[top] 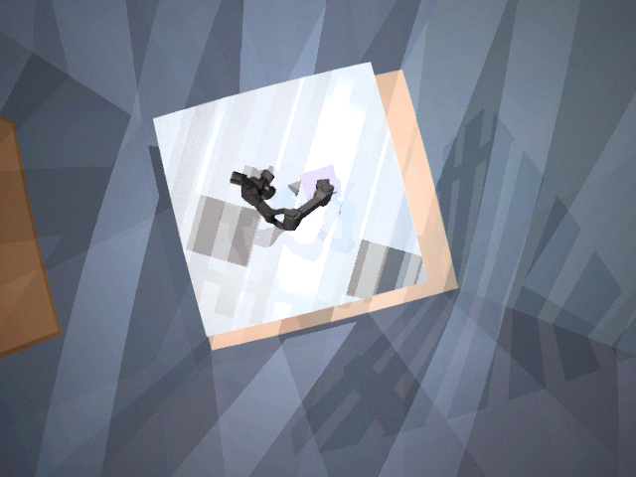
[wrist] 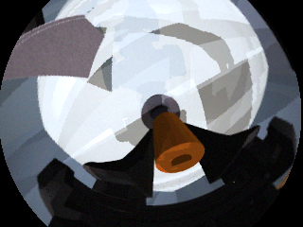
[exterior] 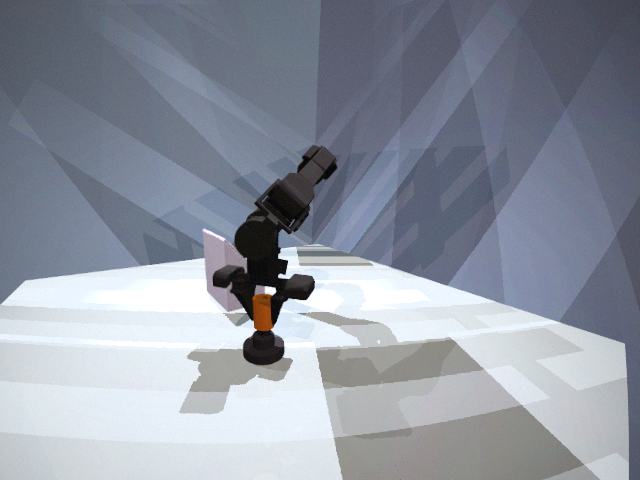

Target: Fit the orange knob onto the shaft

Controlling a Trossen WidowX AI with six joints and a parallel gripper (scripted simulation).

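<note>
My gripper tip is 2 cm below the orange knob. From my gripper tip the other things lie so: dark round pedestal: 4 cm below.
</note>
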